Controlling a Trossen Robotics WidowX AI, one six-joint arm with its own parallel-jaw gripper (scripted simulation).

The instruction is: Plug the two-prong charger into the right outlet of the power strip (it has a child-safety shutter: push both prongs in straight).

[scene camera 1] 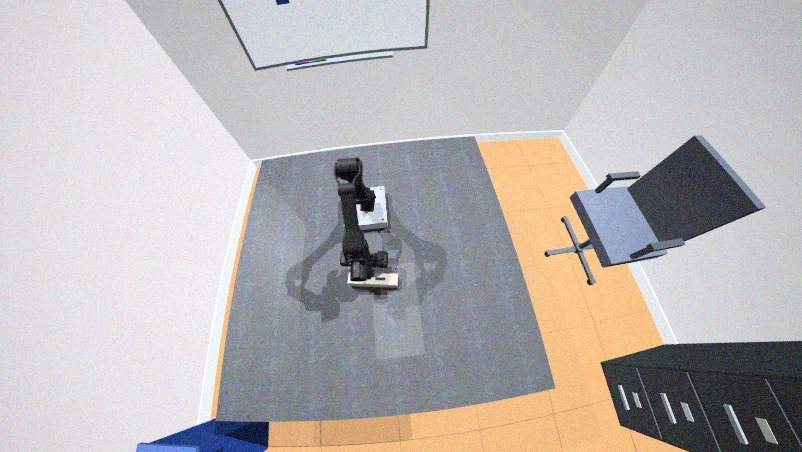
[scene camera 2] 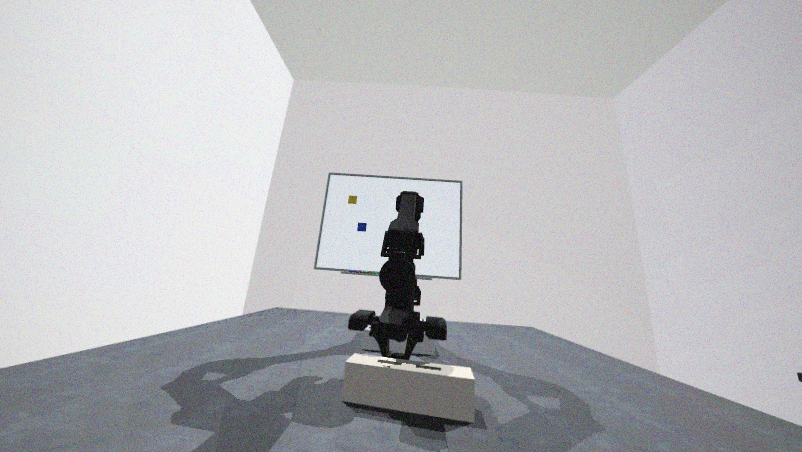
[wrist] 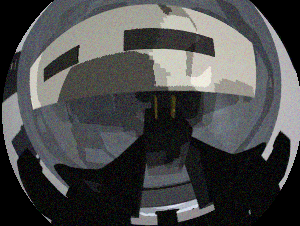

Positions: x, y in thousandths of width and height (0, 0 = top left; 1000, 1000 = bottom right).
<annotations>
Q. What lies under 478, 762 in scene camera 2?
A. My gripper.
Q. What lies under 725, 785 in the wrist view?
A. My gripper.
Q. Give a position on a dark two-prong charger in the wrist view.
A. At 558, 595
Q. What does my gripper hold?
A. A dark two-prong charger.
</annotations>
